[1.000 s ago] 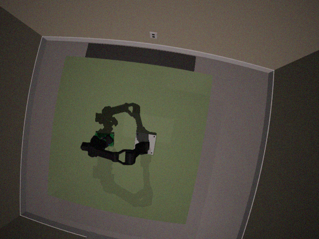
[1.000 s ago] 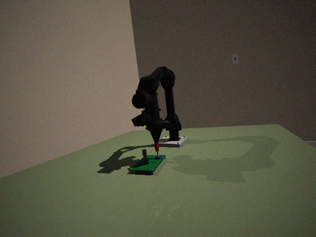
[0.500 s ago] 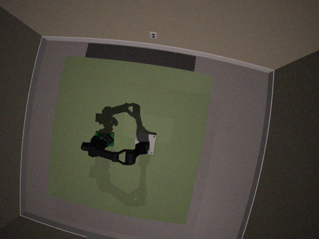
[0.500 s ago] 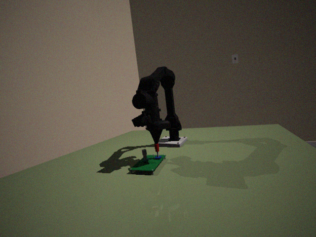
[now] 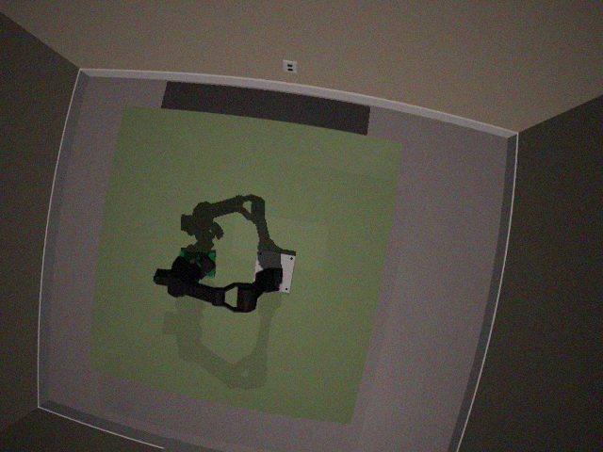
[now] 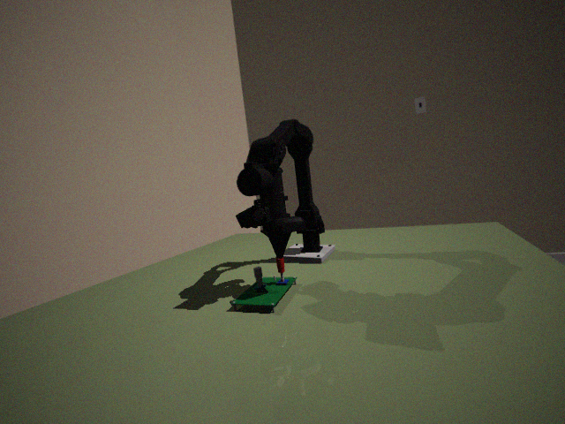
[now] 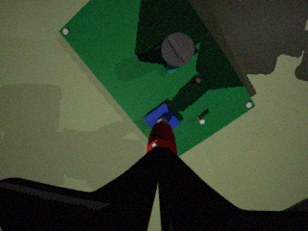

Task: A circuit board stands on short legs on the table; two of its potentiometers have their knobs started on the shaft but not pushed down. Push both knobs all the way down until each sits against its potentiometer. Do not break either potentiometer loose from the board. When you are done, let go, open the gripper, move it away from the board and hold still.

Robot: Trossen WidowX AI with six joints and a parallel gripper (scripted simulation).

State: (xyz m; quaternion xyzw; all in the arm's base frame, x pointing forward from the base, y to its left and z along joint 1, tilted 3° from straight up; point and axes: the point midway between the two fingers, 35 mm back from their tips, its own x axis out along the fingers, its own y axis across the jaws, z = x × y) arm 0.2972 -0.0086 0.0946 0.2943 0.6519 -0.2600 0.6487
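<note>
Right now the grey knob is 40 mm ahead of my gripper tip, 40 mm to the right of it and 20 mm below it. Also, from my gripper tip: red knob 10 mm below.
</note>
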